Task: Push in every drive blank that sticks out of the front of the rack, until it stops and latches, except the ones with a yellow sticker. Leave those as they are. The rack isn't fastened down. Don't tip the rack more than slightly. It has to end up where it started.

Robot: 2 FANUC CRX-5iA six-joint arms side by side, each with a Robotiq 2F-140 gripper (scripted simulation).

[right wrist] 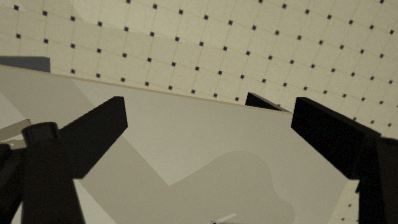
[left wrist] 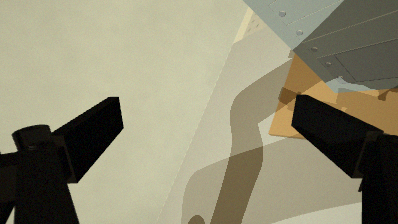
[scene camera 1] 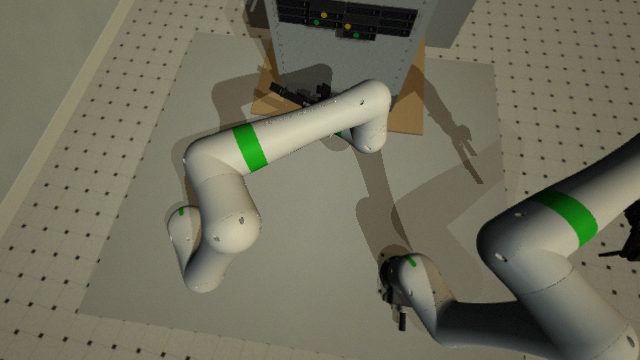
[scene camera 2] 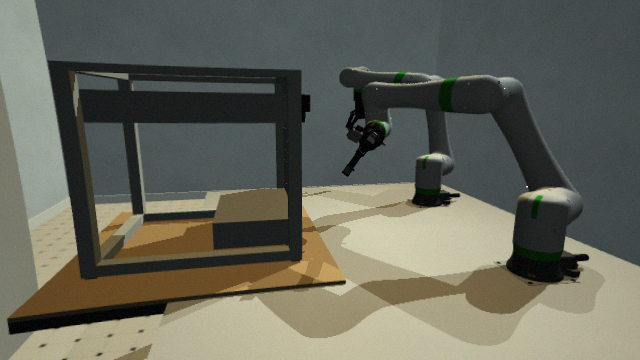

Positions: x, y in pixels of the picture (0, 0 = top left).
Labels:
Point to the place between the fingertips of the left gripper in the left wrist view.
At 208, 111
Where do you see a wooden board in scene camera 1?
At 406, 117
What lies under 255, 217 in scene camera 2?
A grey rack.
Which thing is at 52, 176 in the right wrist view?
The right gripper.

